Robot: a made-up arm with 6 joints.
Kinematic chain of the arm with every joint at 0, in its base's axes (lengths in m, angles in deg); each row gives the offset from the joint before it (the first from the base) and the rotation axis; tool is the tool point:
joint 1: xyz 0 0 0.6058 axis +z
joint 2: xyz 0.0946 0 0 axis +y
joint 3: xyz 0 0 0.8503 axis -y
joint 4: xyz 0 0 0.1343 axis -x
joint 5: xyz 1.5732 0 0 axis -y
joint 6: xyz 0.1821 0 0 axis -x
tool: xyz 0 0 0
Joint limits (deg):
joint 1: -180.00..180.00
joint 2: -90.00..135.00
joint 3: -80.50..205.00
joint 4: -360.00..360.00
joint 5: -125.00..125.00
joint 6: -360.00..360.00
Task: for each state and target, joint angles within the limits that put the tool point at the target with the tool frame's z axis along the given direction. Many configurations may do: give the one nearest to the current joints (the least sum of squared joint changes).
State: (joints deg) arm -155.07 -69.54 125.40 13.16 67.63 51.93
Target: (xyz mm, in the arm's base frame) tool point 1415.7 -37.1 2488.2 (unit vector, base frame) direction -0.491 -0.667 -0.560
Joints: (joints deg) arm -179.52 -19.52 108.26 15.89 79.84 40.63
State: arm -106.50 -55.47 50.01 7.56 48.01 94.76
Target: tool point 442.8 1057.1 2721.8 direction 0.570 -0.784 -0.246
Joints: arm -106.96 -49.00 53.08 43.92 65.82 66.57
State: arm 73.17 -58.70 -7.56 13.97 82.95 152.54
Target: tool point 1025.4 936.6 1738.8 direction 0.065 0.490 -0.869
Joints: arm 41.58 -29.35 -22.76 18.97 19.86 143.09
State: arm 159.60 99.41 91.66 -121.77 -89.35 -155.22
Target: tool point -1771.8 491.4 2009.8 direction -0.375 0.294 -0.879
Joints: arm 159.13 77.51 125.99 -88.85 -108.97 -112.14
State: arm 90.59 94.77 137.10 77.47 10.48 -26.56
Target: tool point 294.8 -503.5 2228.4 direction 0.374 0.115 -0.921
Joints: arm 127.78 49.59 181.73 30.86 53.89 -43.10
